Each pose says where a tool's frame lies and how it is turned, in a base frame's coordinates. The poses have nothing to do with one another.
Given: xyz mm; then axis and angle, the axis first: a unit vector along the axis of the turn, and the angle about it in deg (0 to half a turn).
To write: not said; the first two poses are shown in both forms.
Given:
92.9 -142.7 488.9 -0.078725 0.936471 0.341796 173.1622
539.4 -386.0 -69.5 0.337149 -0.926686 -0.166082 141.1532
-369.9 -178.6 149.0 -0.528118 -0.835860 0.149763 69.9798
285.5 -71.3 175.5 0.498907 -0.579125 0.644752 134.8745
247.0 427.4 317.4 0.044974 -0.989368 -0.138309 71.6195
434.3 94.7 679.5 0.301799 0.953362 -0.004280 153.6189
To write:
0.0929 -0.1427 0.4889 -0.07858 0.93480 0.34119 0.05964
0.5394 -0.3860 -0.0695 0.31796 -0.87395 -0.15663 0.33255
-0.3699 -0.1786 0.1490 -0.30284 -0.47931 0.08588 0.81925
0.2855 -0.0713 0.1755 0.46072 -0.53480 0.59540 0.38370
0.2470 0.4274 0.3174 0.02631 -0.57887 -0.08092 0.81096
0.4343 0.0947 0.6795 0.29384 0.92821 -0.00417 0.22819

